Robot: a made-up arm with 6 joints. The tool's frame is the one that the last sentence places.
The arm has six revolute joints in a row. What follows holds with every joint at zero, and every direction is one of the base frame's.
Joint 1 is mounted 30 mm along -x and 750 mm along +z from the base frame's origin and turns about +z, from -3.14 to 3.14 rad.
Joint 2 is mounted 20 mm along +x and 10 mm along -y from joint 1 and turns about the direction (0, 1, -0.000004), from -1.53 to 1.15 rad.
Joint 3 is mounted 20 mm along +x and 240 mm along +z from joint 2 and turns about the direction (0, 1, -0.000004), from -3.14 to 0.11 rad.
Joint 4 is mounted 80 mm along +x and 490 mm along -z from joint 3 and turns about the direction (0, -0.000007, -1), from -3.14 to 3.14 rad.
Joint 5 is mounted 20 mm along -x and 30 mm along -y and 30 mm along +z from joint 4 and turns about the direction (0, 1, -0.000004), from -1.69 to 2.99 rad.
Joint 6 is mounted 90 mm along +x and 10 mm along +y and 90 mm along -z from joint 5 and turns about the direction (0, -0.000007, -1), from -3.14 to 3.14 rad.
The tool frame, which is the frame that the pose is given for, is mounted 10 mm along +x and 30 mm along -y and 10 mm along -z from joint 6; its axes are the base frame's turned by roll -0.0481, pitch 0.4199 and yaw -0.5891 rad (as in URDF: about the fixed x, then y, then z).
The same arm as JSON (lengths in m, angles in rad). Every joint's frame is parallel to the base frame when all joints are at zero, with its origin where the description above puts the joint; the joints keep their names.
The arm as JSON. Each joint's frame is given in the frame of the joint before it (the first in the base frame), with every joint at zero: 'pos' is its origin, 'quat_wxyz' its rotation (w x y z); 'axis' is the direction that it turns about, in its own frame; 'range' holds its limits. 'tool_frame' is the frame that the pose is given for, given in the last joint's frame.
{"length_unit": "m", "angle_unit": "rad", "joints": [{"joint": "joint 1", "pos": [-0.03, 0.0, 0.75], "quat_wxyz": [1.0, 0.0, 0.0, 0.0], "axis": "+z", "range": [-3.14, 3.14]}, {"joint": "joint 2", "pos": [0.02, -0.01, 0.0], "quat_wxyz": [1.0, 0.0, 0.0, 0.0], "axis": "+y", "range": [-1.53, 1.15]}, {"joint": "joint 3", "pos": [0.02, 0.0, 0.24], "quat_wxyz": [1.0, 0.0, 0.0, 0.0], "axis": "+y", "range": [-3.14, 0.11]}, {"joint": "joint 4", "pos": [0.08, 0.0, -0.49], "quat_wxyz": [1.0, 0.0, 0.0, 0.0], "axis": "-z", "range": [-3.14, 3.14]}, {"joint": "joint 5", "pos": [-0.02, -0.03, 0.03], "quat_wxyz": [1.0, 0.0, 0.0, 0.0], "axis": "+y", "range": [-1.69, 2.99]}, {"joint": "joint 6", "pos": [0.09, 0.01, -0.09], "quat_wxyz": [1.0, 0.0, 0.0, 0.0], "axis": "-z", "range": [-3.14, 3.14]}], "tool_frame": {"pos": [0.01, -0.03, -0.01], "quat_wxyz": [0.937104, 0.037979, 0.206206, -0.279056]}}
